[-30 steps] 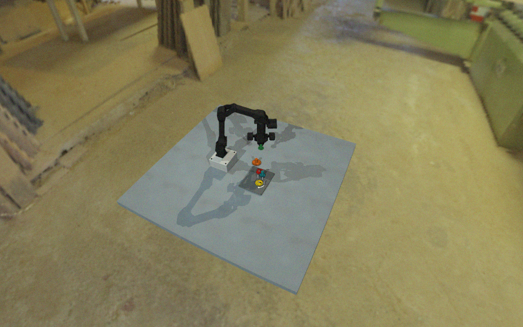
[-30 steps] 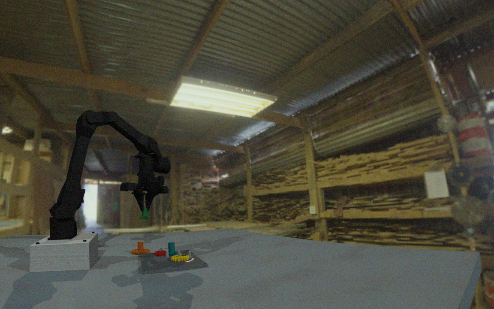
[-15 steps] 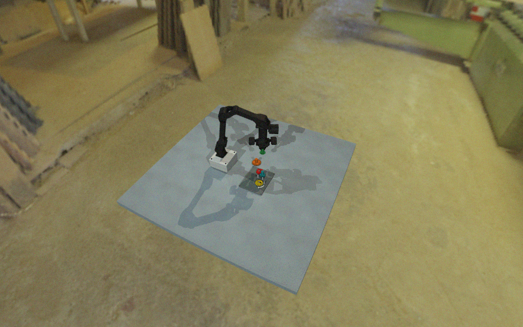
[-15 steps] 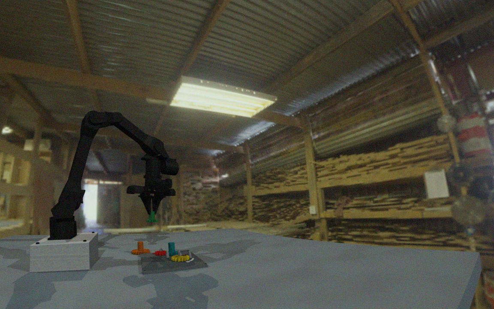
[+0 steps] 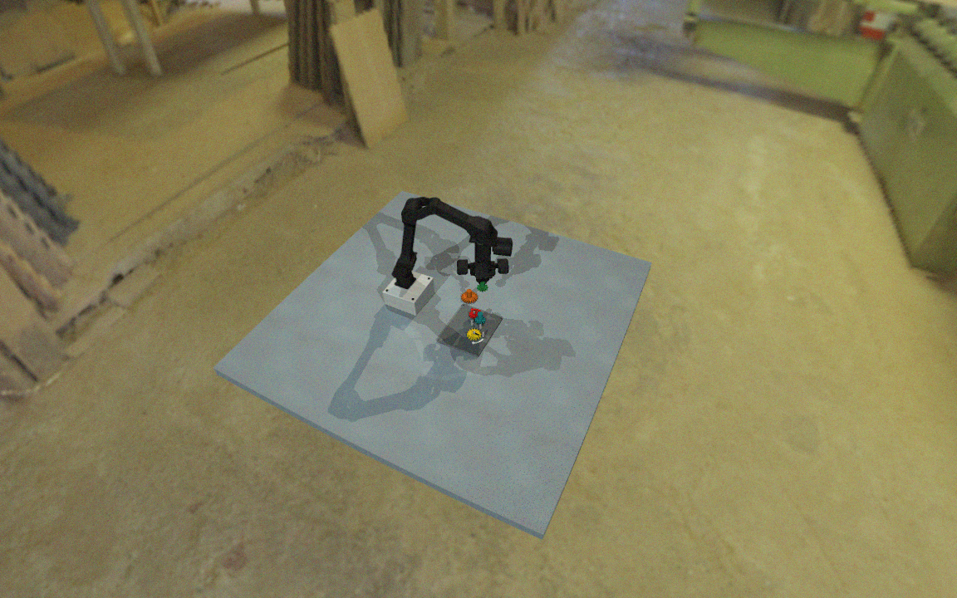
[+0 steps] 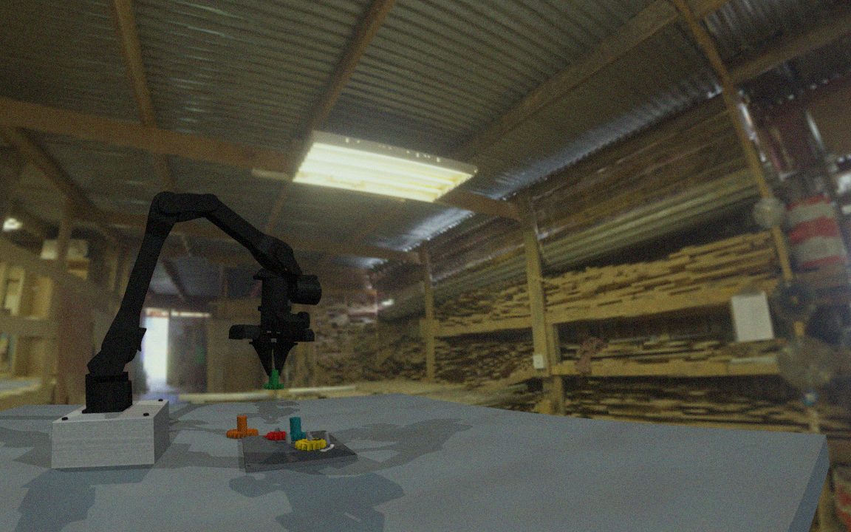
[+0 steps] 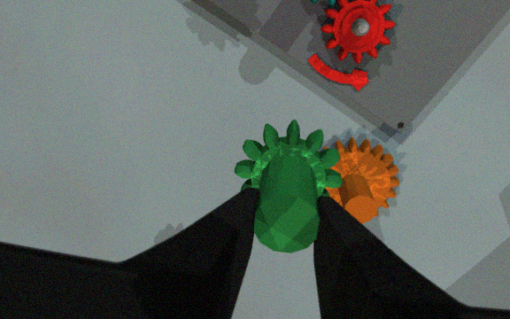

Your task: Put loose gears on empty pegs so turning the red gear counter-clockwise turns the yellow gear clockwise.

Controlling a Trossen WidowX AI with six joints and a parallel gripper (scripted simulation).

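Now: gripper tip 10 cm above the teal gear, 8 cm to the left of it and 3 cm short of it. Round my gripper tip: red gear (11 cm below, 6 cm to the right); then green gear (1 cm below); then orange gear (11 cm below, 7 cm behind, 2 cm to the left).
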